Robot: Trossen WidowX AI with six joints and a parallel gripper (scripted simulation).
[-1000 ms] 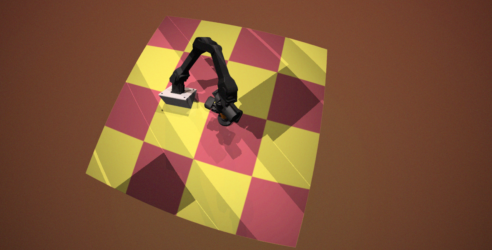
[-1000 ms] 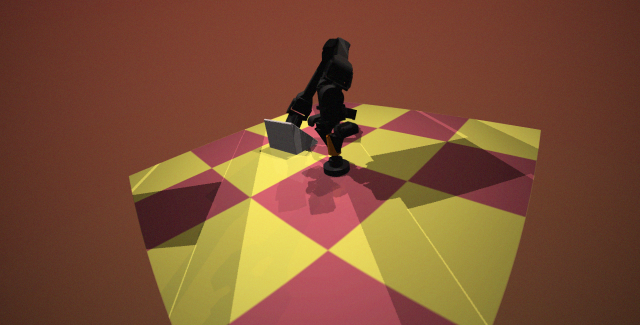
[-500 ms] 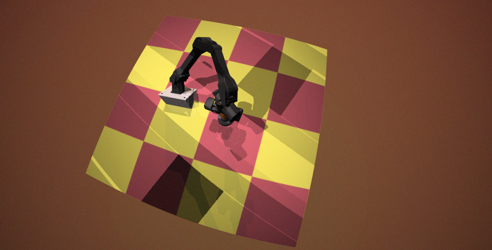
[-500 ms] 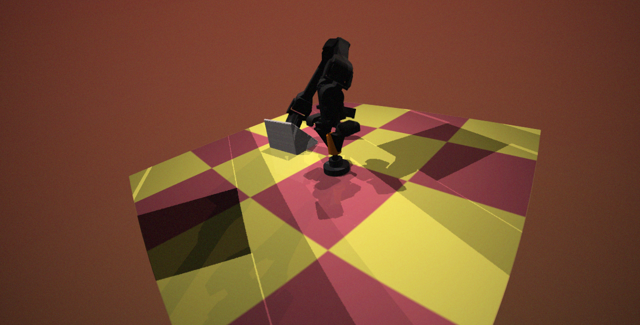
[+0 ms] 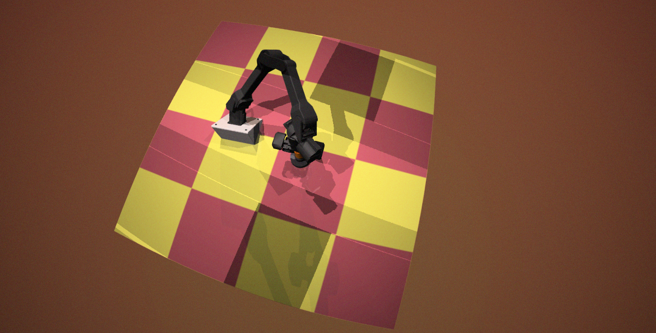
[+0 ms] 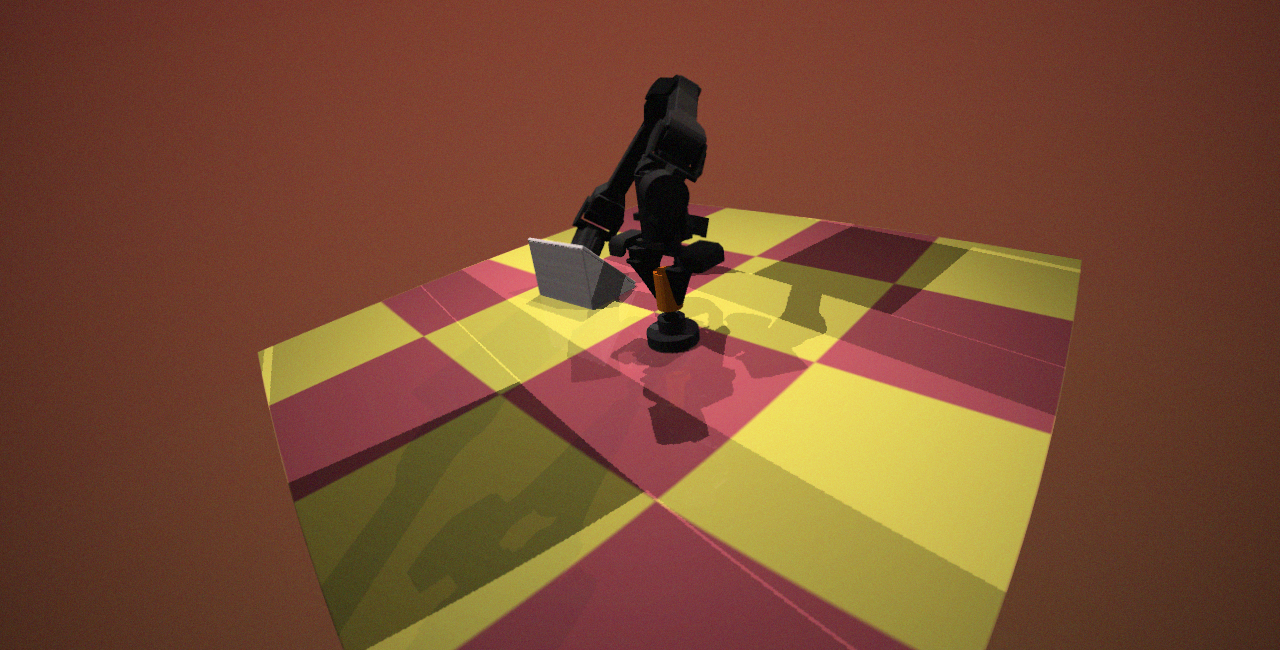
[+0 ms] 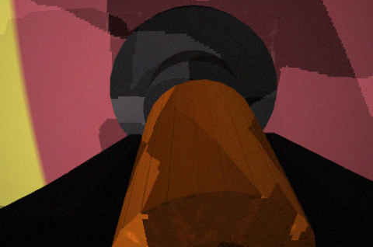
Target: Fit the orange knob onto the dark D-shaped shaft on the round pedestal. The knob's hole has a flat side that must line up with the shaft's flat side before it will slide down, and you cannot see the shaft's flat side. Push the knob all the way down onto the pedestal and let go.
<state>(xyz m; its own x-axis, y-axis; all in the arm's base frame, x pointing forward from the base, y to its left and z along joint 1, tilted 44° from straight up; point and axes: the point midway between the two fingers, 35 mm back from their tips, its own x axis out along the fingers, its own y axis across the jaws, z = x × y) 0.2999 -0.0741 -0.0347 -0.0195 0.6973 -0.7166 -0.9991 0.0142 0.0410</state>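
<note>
The orange knob lies 20 mm above my gripper tip. Also, from my gripper tip: round dark pedestal (40 mm below).
</note>
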